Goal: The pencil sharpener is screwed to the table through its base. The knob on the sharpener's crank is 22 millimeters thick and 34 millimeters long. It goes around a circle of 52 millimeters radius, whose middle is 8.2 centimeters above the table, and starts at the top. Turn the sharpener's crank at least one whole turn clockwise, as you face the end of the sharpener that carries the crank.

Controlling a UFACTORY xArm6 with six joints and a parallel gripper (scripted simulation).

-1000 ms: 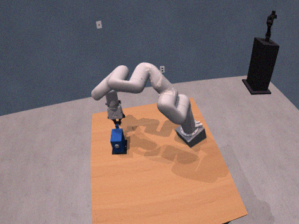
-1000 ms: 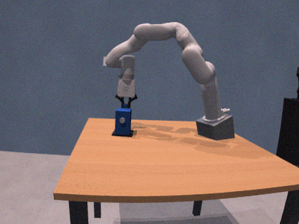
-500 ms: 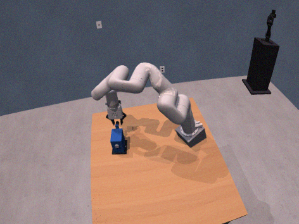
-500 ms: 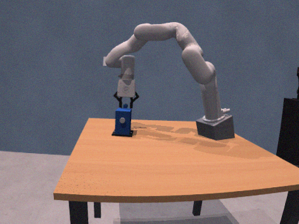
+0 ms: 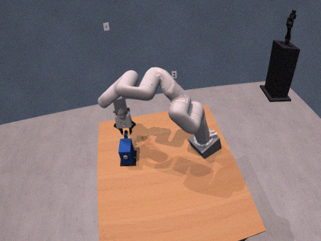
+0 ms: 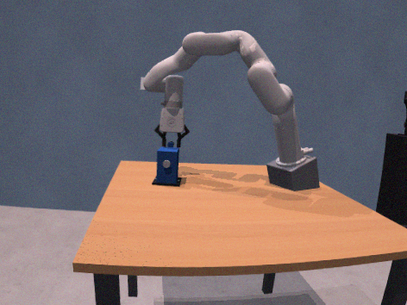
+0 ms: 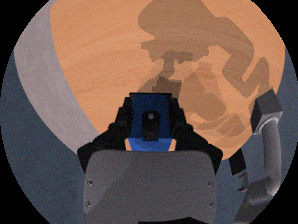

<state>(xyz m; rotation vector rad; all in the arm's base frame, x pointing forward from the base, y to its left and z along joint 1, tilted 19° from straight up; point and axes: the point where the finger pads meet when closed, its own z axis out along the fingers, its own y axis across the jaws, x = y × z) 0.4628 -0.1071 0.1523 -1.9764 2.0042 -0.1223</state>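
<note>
My hand is 20 mm to the right of the crank knob.
</note>
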